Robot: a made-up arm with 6 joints.
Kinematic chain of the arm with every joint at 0, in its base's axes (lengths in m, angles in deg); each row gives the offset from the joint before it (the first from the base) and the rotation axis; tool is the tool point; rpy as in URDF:
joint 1: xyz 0 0 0.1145 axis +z
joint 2: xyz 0 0 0 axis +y
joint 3: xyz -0.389 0 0.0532 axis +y
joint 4: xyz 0.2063 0 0.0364 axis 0.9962 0 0.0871
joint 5: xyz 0 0 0 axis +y
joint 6: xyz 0.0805 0 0.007 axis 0.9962 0 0.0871
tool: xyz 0 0 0 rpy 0 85 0
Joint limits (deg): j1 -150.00..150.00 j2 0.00..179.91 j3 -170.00..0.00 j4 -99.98..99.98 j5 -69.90..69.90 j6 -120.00..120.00
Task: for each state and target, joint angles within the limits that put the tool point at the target. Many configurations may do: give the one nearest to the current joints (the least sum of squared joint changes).
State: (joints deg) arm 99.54 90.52 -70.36 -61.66 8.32 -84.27
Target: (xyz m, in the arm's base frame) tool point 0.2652 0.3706 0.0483
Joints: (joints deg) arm 56.41 142.08 -68.84 -62.45 12.77 -84.27
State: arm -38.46 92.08 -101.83 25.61 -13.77 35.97
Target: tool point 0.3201 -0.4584 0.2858
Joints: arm -54.26 129.05 -97.57 26.12 -12.91 35.97
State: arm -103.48 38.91 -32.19 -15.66 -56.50 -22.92
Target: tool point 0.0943 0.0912 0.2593
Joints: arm -122.39 0.99 0.00 -32.56 -45.06 -22.92
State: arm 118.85 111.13 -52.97 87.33 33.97 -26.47
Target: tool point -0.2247 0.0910 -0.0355
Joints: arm 147.56 159.55 -30.15 84.49 32.92 -26.47
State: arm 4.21 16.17 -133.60 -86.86 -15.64 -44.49
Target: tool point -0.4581 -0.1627 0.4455
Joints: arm 22.23 1.20 -102.45 -89.59 -16.32 -44.49
